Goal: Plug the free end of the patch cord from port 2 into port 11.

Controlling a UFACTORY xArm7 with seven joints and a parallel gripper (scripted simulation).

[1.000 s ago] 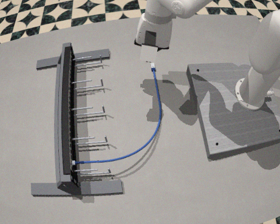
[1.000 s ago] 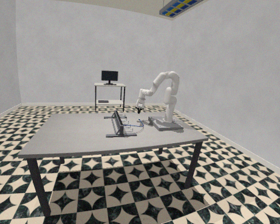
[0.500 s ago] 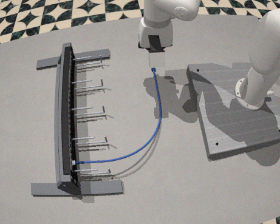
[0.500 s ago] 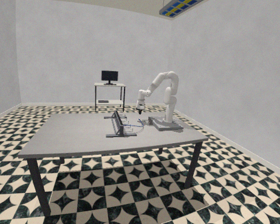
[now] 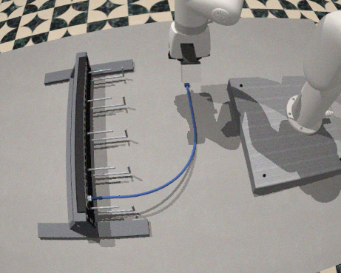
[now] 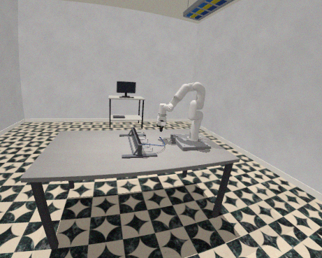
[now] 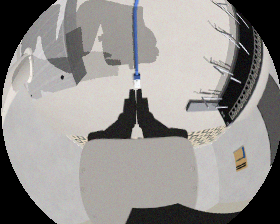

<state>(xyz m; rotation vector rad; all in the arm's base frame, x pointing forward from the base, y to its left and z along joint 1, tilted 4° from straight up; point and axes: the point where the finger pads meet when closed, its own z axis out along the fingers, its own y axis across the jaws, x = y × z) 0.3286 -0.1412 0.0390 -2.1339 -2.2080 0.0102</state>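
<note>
The free-end plug lies 2 cm to the right of my hand and 9 cm below it.
</note>
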